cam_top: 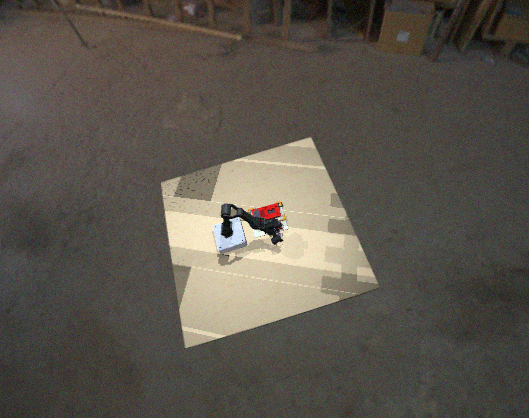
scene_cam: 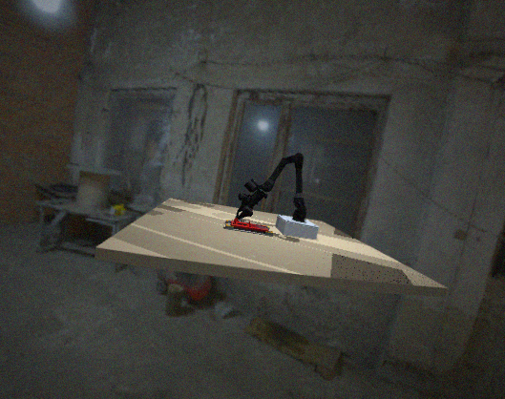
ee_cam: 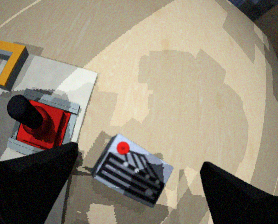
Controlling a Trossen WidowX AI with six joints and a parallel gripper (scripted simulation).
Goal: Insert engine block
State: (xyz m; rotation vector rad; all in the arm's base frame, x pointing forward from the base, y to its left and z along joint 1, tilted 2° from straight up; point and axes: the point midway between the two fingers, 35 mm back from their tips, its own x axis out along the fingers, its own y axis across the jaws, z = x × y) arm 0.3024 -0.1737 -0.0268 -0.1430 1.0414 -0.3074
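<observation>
Right now the engine block is 20 mm below my gripper tip, 10 mm to the left of it and 10 mm behind it.
</observation>
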